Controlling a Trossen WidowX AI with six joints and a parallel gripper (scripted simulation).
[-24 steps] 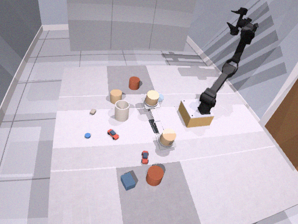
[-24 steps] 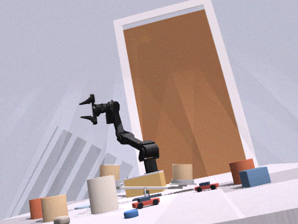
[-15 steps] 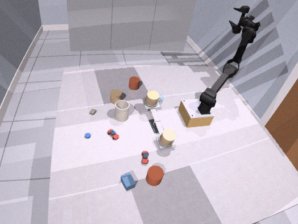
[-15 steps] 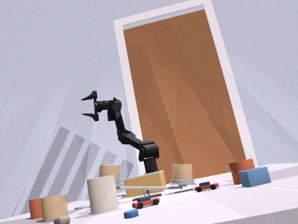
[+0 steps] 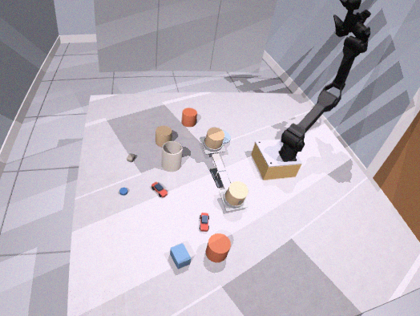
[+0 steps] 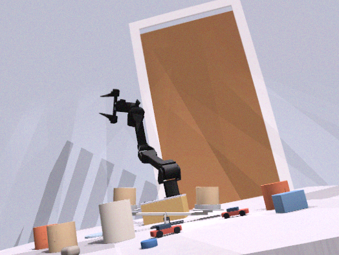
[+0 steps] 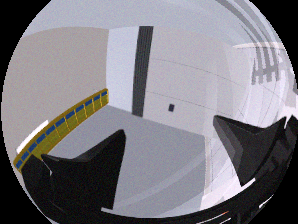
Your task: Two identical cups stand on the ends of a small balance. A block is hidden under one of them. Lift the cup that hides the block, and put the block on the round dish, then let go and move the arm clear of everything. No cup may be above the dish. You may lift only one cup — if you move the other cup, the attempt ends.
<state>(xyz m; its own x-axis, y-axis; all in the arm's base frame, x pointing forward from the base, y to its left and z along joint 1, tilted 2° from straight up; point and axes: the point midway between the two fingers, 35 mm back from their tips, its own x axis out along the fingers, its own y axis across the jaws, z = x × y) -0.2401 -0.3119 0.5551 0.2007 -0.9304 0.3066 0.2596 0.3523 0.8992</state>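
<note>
The pale grey block is 490 mm ahead of my gripper tip, 520 mm to the left of it and 600 mm below it. The rest, counted from my gripper tip: blue disc: 890 mm ahead, 440 mm to the left, 640 mm below; then cream cup: 700 mm ahead, 300 mm to the left, 600 mm below; then pale blue round dish: 460 mm ahead, 130 mm to the left, 640 mm below.
</note>
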